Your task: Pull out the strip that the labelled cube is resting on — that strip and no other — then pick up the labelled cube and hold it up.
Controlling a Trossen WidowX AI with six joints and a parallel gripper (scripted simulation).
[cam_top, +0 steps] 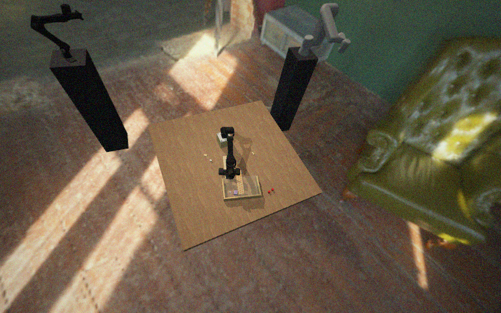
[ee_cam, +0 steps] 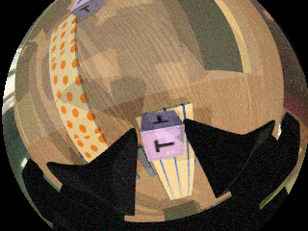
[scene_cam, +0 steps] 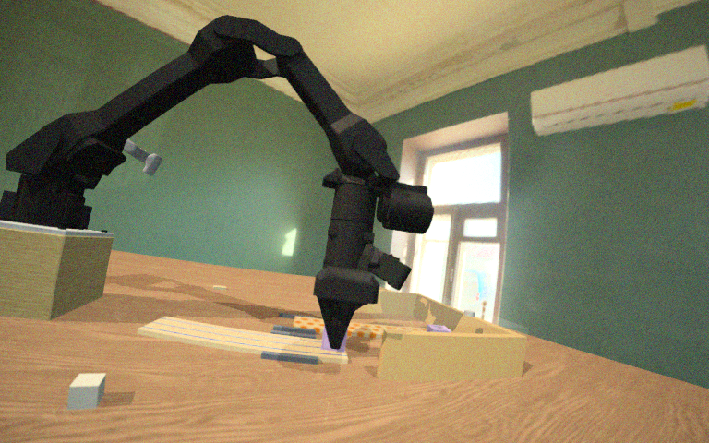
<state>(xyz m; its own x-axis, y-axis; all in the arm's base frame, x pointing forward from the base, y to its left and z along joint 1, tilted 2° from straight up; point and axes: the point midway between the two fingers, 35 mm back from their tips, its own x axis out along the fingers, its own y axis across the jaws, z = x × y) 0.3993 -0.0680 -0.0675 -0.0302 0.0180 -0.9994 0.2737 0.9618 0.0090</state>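
Right now my gripper tip is 11 cm past the blue-lined strip, 1 cm to the right of it and 1 cm above it. From my gripper tip the other things lie so: small grey cube 21 cm behind, 12 cm to the right; then orange-dotted strip 8 cm ahead, 8 cm to the left, 1 cm below.
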